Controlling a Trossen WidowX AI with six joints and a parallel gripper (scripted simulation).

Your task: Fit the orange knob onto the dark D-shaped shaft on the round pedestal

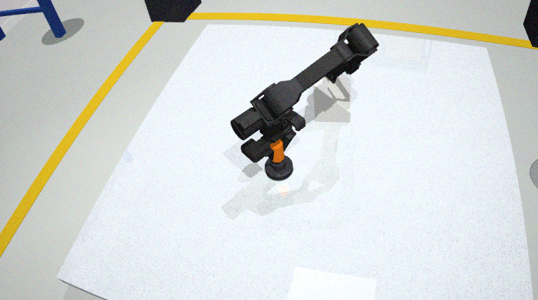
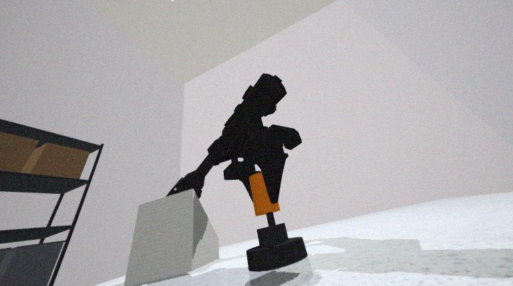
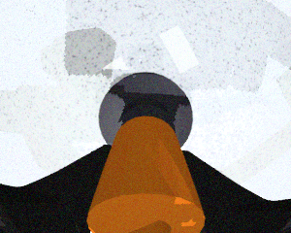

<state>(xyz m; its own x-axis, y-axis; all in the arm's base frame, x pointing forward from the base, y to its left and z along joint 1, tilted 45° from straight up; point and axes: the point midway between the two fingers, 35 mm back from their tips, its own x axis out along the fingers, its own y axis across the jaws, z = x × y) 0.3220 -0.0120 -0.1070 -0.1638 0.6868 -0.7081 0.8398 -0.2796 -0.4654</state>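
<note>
The orange knob is 20 mm above my gripper tip. From my gripper tip the other things lie so: round pedestal (40 mm below).
</note>
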